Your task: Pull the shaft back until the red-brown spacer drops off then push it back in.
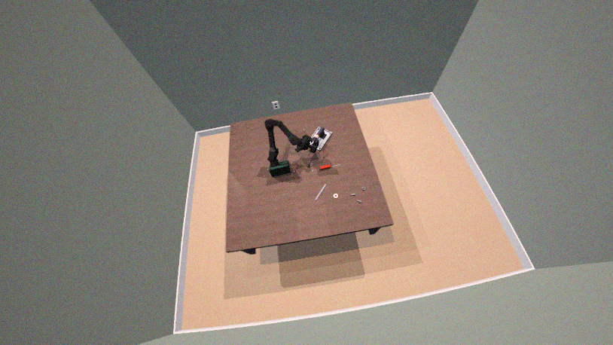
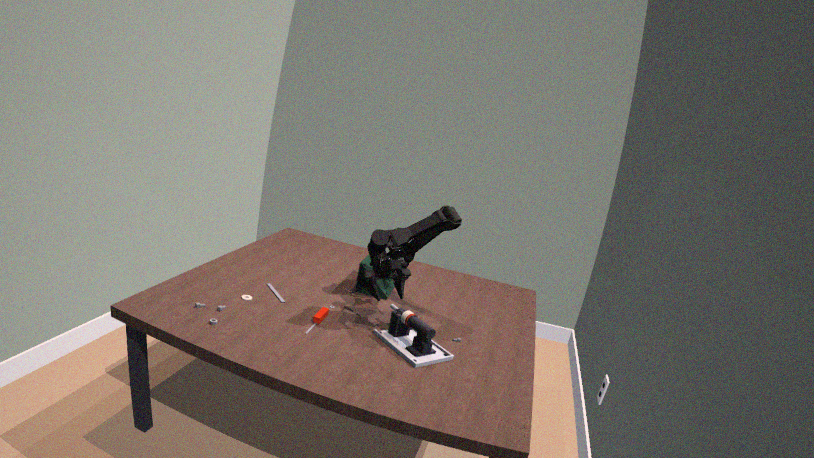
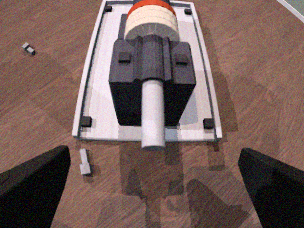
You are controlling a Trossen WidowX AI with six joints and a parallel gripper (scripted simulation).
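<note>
Now: gripper tip 7 cm short of the shaft, 8 cm to the right of it and 2 cm above it. Also, from my gripper tip: red-brown spacer (8 cm ahead, 9 cm to the left, 2 cm below); then orange-handled screwdriver (12 cm ahead, 21 cm to the right, 9 cm below).
</note>
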